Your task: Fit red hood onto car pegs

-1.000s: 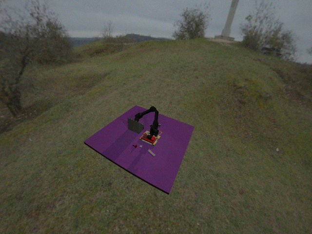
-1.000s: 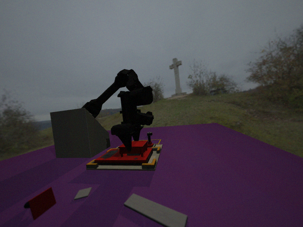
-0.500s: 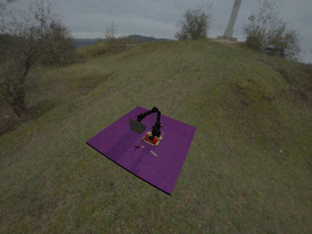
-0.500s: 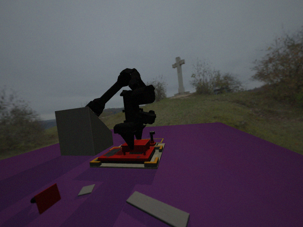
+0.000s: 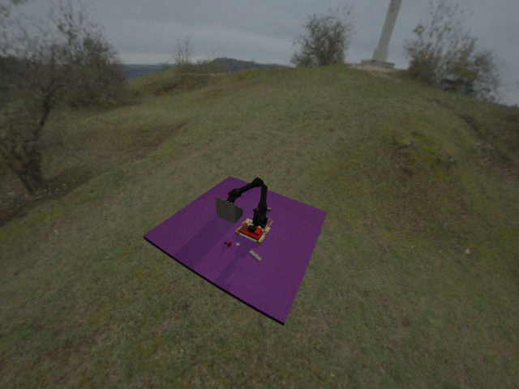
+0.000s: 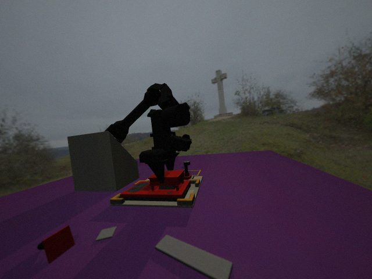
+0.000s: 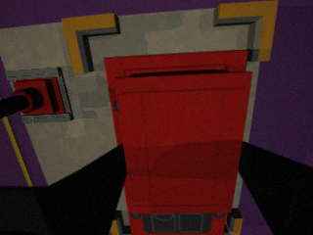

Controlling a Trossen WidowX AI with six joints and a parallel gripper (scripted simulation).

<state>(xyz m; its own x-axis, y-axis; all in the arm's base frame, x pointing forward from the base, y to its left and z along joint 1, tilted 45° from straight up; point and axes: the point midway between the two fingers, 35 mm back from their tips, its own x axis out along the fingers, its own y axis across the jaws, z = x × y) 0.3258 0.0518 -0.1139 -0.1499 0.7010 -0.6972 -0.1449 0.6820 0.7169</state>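
Now: gripper tip 3 cm above the grey engine block and 1 cm to the right of it. The rest, counted from my gripper tip: red hood 1 cm above.
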